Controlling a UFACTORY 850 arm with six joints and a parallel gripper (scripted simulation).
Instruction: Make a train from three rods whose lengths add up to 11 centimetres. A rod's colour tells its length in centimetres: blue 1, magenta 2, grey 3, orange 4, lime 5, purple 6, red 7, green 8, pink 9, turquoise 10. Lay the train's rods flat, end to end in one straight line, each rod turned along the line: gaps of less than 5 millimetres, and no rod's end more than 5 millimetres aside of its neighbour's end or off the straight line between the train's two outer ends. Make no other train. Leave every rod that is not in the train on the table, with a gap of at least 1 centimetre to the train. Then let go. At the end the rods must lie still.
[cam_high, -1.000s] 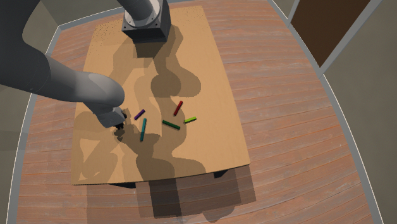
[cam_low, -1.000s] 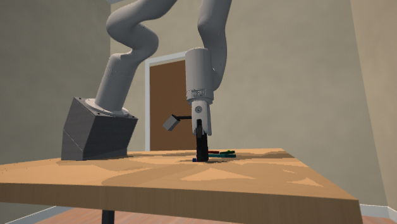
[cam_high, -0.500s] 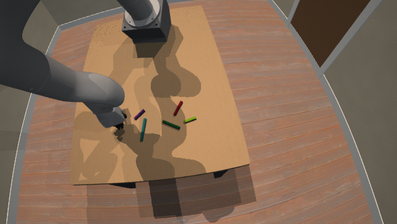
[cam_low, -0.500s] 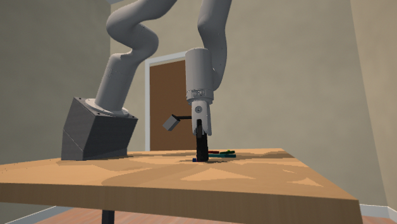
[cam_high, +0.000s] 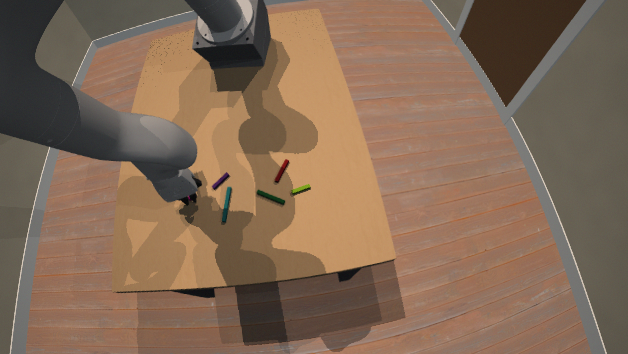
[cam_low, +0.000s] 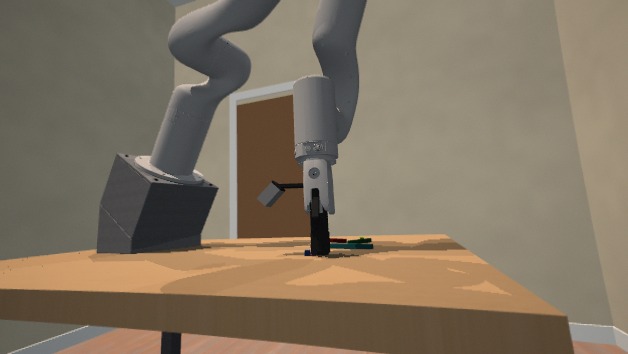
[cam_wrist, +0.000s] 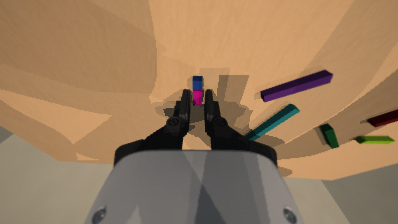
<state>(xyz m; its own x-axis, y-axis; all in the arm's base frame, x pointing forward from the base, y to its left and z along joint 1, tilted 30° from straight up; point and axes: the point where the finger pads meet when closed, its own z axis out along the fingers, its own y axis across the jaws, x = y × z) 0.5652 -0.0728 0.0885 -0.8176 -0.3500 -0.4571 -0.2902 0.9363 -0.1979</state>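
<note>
Right now my hand is 10 mm past the magenta rod and 20 mm above it. Round my hand: turquoise rod 20 mm ahead, 110 mm to the left, 20 mm below; small blue rod 20 mm behind, 10 mm to the right, 20 mm below; purple rod 50 mm behind, 90 mm to the left, 20 mm below.
</note>
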